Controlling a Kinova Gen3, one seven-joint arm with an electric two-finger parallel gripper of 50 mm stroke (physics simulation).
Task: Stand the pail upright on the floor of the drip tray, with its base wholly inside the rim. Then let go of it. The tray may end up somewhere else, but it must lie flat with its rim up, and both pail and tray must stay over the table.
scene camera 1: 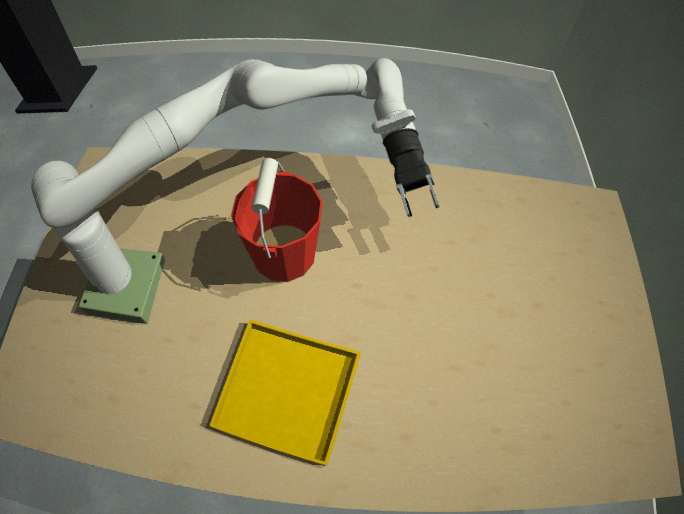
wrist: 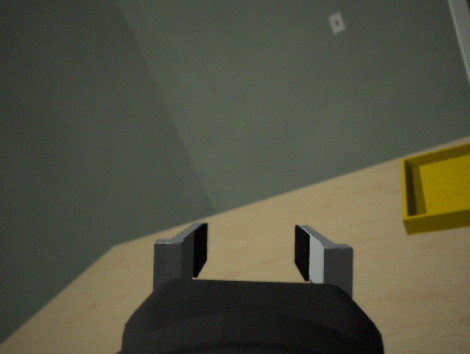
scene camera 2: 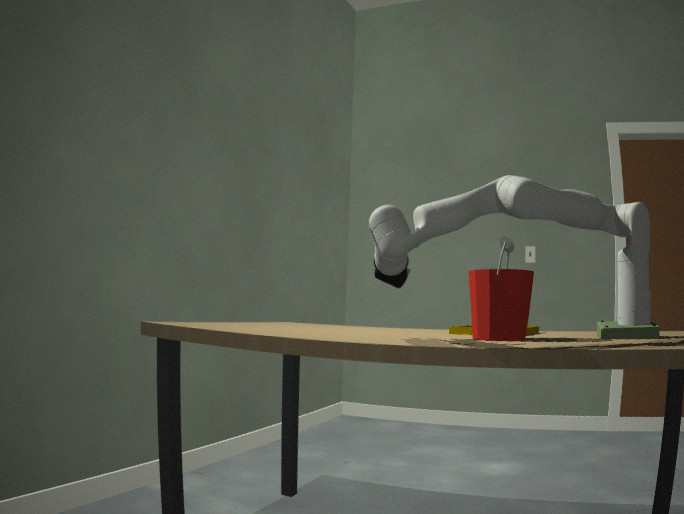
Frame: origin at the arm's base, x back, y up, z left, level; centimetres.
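Seen in the pictures: gripper, between the fingertips: (scene camera 1: 423,210) (wrist: 250,242); arm's base, origin of its link: (scene camera 1: 113,276) (scene camera 2: 633,323).
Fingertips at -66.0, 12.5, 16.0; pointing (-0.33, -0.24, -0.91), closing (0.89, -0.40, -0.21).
Offsets run from my fingertips to a thing's top centre, as dx, dy, dz. "pt": to the spot under its first point. Level surfaces: height alone.
A red pail (scene camera 1: 287,259) (scene camera 2: 500,306) stands upright on the table near its back edge in scene camera 1. Its wire handle with a white grip @(pt +29.2, +9.4, -4.8) (scene camera 1: 265,185) (scene camera 2: 507,245) is raised above the pail's mouth. A square yellow drip tray @(+23.1, -14.0, -34.5) (scene camera 1: 284,389) (scene camera 2: 533,330) (wrist: 447,185) lies flat, rim up, on the table in front of the pail in scene camera 1, apart from it. My gripper (scene camera 1: 423,212) (wrist: 250,242) is open and empty, above the table to the right of the pail in scene camera 1. Its fingers are hidden in scene camera 2.
The arm's green base plate (scene camera 1: 144,281) (scene camera 2: 627,331) is fixed at the left of the wooden table @(dy -16.3) (scene camera 1: 497,359) (scene camera 2: 309,331) in scene camera 1. The arm arches above and behind the pail. A dark column (scene camera 1: 38,55) stands on the floor beyond the table.
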